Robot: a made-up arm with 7 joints.
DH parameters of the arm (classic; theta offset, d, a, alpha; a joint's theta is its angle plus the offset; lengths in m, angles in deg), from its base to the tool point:
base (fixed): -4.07 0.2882 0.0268 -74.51
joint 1: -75.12 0.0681 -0.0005 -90
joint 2: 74 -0.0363 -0.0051 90
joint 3: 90 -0.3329 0.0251 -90
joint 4: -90 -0.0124 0.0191 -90
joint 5: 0 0.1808 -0.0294 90
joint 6: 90 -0.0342 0.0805 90
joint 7: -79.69 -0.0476 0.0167 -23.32
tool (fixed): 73.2 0.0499 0 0
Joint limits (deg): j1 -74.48..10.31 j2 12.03..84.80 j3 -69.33..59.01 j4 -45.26..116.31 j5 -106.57..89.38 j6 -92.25..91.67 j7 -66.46..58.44
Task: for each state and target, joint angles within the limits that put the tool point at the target. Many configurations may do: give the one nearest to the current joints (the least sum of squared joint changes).
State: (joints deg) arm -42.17 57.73 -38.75 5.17 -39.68 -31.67 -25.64
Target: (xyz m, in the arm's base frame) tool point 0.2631 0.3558 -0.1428
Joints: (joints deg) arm -32.15 52.84 -48.69 57.54 -31.29 -9.28 -17.44
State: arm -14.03 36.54 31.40 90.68 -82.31 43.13 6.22
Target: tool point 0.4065 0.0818 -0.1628
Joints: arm -44.68 13.32 29.09 88.43 -83.25 40.14 6.69
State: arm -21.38 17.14 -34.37 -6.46 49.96 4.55 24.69
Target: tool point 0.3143 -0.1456 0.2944
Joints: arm -69.75 12.03 -33.92 -26.14 49.86 0.33 25.95
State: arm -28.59 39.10 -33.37 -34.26 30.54 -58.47 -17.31
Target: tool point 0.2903 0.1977 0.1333
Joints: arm -32.06 67.76 -17.57 -14.64 36.17 -54.22 -19.26
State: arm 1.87 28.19 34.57 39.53 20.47 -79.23 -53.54
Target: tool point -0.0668 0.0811 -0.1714
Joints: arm 10.31 13.05 -2.78 56.37 34.23 -92.25 -57.07
